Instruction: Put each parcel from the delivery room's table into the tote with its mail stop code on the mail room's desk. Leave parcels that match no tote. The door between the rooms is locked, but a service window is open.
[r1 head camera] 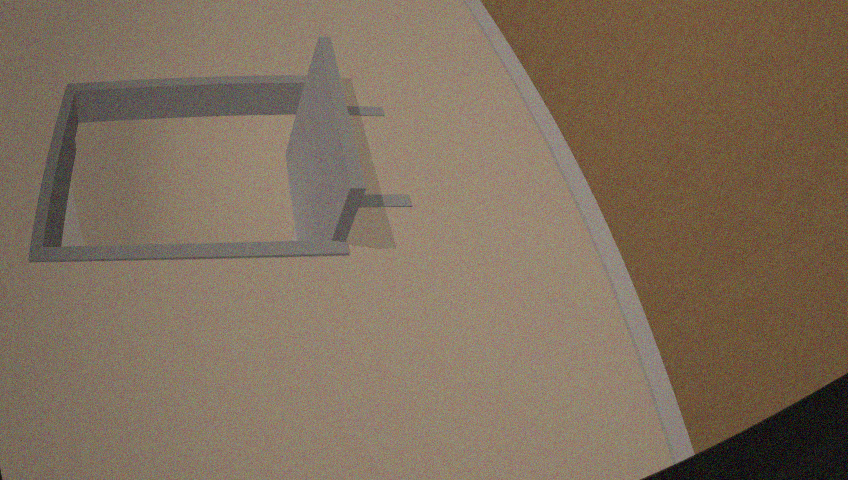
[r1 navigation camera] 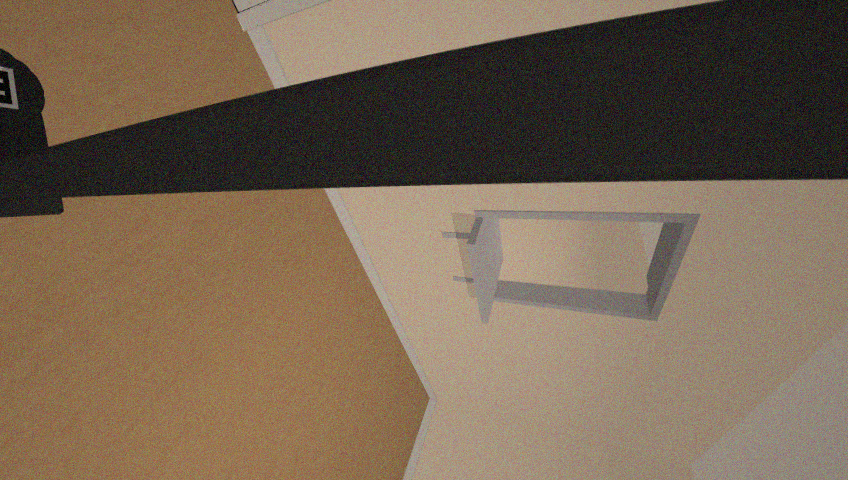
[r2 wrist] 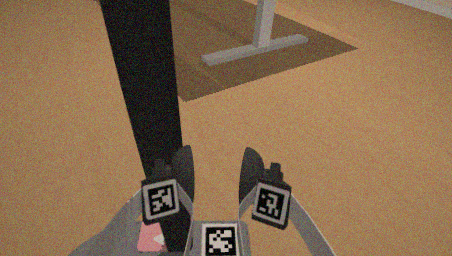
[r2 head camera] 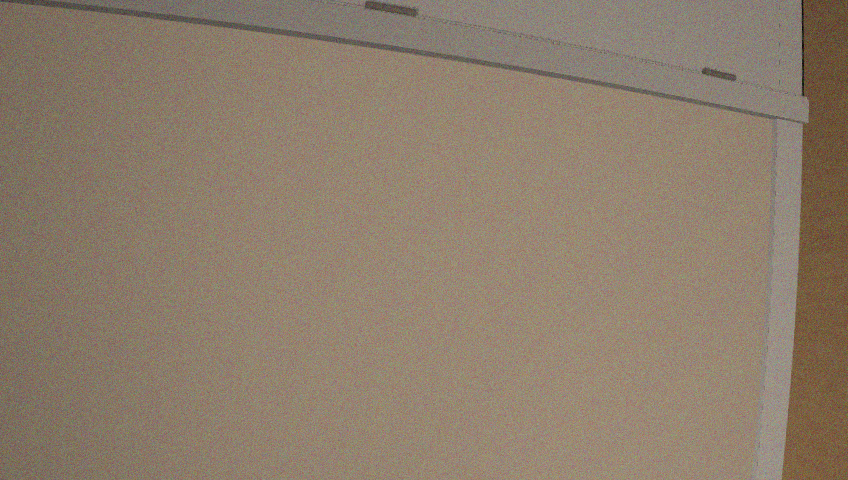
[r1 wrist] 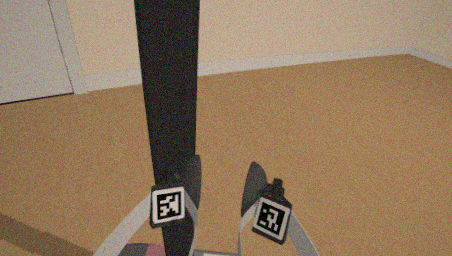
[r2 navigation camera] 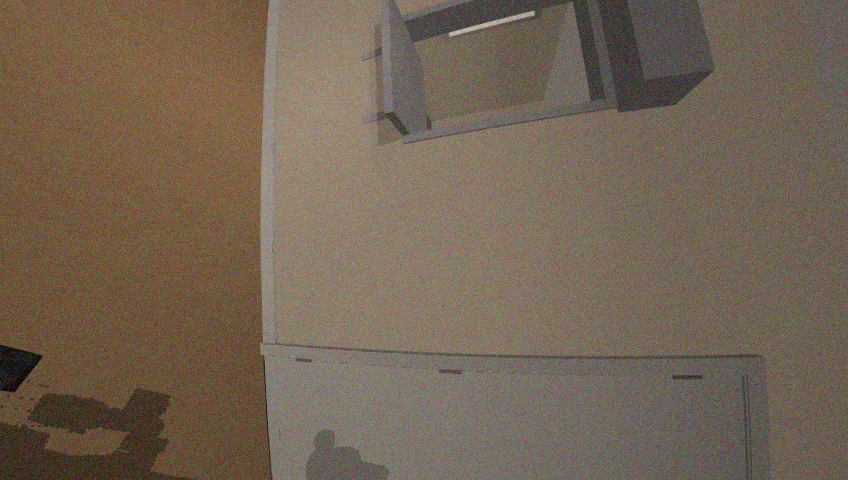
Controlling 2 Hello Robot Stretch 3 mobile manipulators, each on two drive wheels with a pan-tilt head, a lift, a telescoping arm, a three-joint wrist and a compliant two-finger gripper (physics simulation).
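Note:
The service window shows by its grey frame (r1 head camera: pixel 190 251) (r1 navigation camera: pixel 583 216) (r2 navigation camera: pixel 511 121) in a beige wall. It is open, and a grey shelf (r1 head camera: pixel 324 154) (r1 navigation camera: pixel 486 261) (r2 navigation camera: pixel 405 77) sticks out at its sill. The door (r1 wrist: pixel 30 50) (r2 head camera: pixel 654 35) (r2 navigation camera: pixel 505 422) is shut. r1's gripper (r1 wrist: pixel 225 172) is open and empty, over brown floor. r2's gripper (r2 wrist: pixel 218 160) is open and empty, over floor near a grey table or desk leg (r2 wrist: pixel 262 30). Neither gripper is near the window. Parcels, totes and their codes do not show in the present views.
A black bar of r1 (r1 navigation camera: pixel 476 118) crosses the r1 navigation view. Black masts (r1 wrist: pixel 167 75) (r2 wrist: pixel 140 75) stand beside the grippers. The leg's foot (r2 wrist: pixel 255 50) lies within a dark shadow. A grey box (r2 navigation camera: pixel 672 47) juts out above the window. White skirting (r1 head camera: pixel 595 226) (r1 navigation camera: pixel 380 285) (r2 navigation camera: pixel 268 208) edges the floor.

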